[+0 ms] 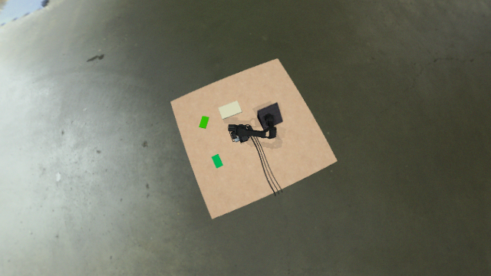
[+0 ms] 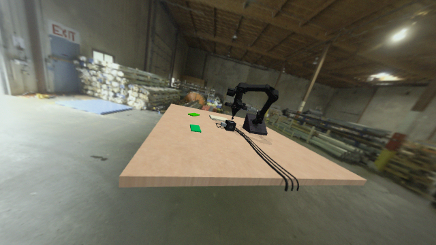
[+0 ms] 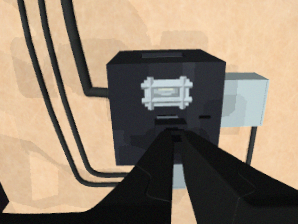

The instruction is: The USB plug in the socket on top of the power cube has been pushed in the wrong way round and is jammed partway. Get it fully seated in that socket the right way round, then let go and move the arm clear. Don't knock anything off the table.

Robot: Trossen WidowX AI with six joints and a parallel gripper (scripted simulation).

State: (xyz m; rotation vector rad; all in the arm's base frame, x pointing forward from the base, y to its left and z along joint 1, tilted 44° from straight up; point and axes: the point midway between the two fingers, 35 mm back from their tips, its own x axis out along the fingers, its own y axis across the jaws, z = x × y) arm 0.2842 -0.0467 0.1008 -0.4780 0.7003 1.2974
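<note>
The USB socket is 6 cm below my gripper tip. From my gripper tip the other things lie so: cream card 34 cm to the right, 12 cm below, 4 cm behind; then USB plug 2 cm below.
</note>
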